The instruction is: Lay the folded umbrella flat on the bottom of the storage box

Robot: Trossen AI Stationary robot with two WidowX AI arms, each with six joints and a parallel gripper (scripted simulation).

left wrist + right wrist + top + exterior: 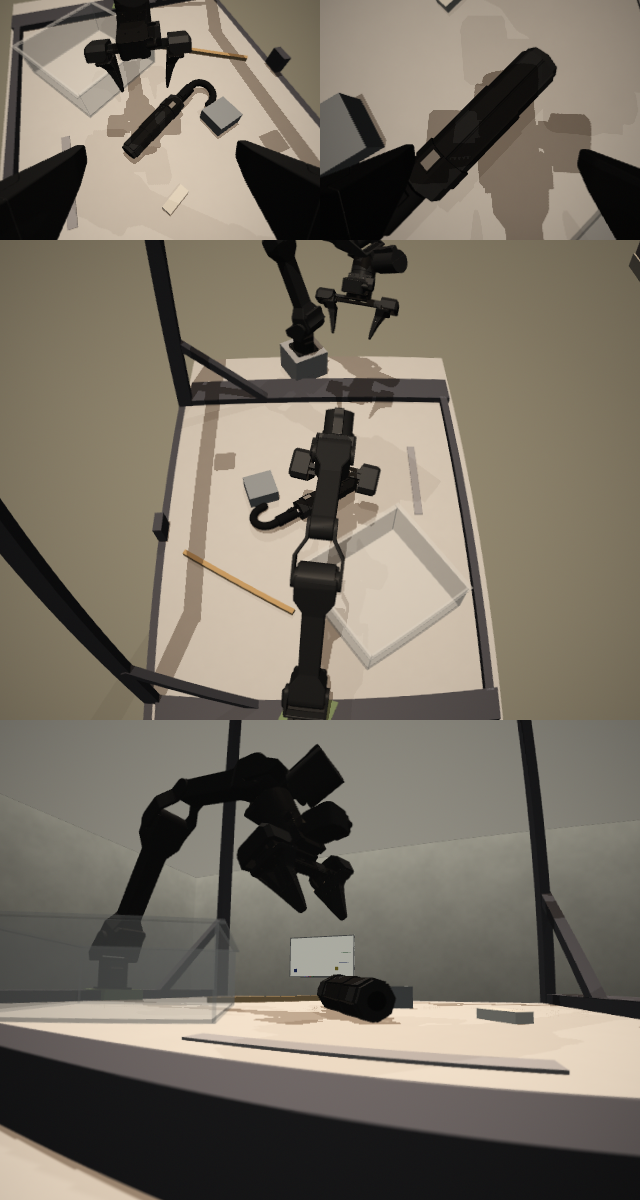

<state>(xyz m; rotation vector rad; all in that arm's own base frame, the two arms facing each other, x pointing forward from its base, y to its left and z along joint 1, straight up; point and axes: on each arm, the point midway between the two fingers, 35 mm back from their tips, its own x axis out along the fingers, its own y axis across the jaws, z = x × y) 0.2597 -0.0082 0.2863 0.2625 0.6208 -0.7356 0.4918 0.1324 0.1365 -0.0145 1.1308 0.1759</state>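
Now: the black umbrella 6 cm behind my right hand, 4 cm to the left of it and 14 cm below it. The rest, counted from my right hand: small white block (22 cm to the left, 15 cm below); then grey block (17 cm behind, 7 cm to the left, 14 cm below); then clear storage box (10 cm ahead, 22 cm to the right, 11 cm below).
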